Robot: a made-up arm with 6 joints.
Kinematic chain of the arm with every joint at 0, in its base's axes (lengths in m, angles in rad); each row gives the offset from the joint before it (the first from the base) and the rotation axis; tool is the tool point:
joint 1: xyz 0 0 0.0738 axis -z
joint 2: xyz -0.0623 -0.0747 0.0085 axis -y
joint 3: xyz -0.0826 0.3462 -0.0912 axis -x
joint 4: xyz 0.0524 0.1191 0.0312 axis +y
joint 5: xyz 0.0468 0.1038 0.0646 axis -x
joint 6: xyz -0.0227 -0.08 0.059 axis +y
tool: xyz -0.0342 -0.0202 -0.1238
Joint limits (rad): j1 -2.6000..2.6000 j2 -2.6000..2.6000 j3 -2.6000..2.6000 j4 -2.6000..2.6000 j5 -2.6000..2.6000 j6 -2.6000..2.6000
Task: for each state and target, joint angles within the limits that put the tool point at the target. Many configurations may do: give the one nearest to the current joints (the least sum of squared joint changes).
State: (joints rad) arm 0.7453 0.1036 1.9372 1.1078 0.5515 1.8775
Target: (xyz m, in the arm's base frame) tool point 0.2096 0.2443 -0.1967
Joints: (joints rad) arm 0.3366 0.0571 2.1717 1.4971 0.1897 1.7891
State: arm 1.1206 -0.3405 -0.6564 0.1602 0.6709 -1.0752
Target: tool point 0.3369 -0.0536 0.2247
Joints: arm 1.4966 -0.1459 -0.5400 0.0216 0.9885 -1.5046
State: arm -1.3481 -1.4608 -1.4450 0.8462 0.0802 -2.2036
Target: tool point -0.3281 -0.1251 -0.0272
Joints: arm -1.8225 -1.4950 -1.5084 1.1286 -0.3310 -1.8082
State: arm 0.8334 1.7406 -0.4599 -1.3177 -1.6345 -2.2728
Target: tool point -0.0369 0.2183 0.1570
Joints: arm 0.4538 1.4135 -1.1929 -1.2092 -1.6736 -2.2552
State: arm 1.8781 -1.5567 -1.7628 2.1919 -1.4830 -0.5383
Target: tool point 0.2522 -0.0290 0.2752
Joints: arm 1.5924 -1.0110 -1.6655 2.3037 -1.4819 -0.7788
